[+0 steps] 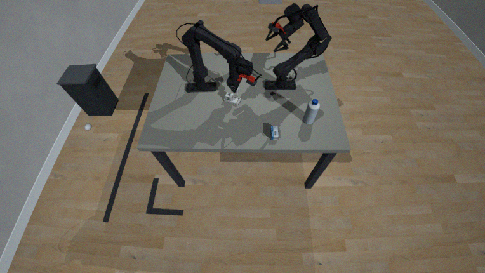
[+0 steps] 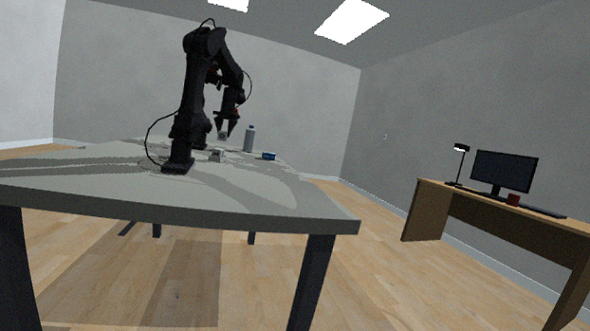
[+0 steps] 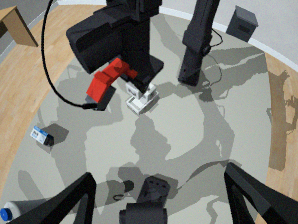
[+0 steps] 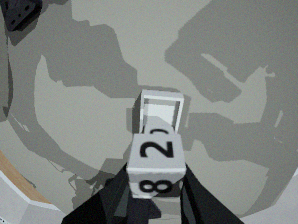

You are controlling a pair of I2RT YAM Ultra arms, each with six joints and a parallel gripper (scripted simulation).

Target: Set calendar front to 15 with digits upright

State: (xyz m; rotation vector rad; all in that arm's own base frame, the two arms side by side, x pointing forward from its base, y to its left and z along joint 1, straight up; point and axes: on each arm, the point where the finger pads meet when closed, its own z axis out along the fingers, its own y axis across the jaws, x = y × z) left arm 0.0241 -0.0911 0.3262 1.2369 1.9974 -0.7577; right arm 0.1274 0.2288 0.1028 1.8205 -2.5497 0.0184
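Now: the white calendar tray 10 mm behind my right hand, 20 mm to the right of it and 100 mm below it. Round my right hand: white digit cube 10 mm below.
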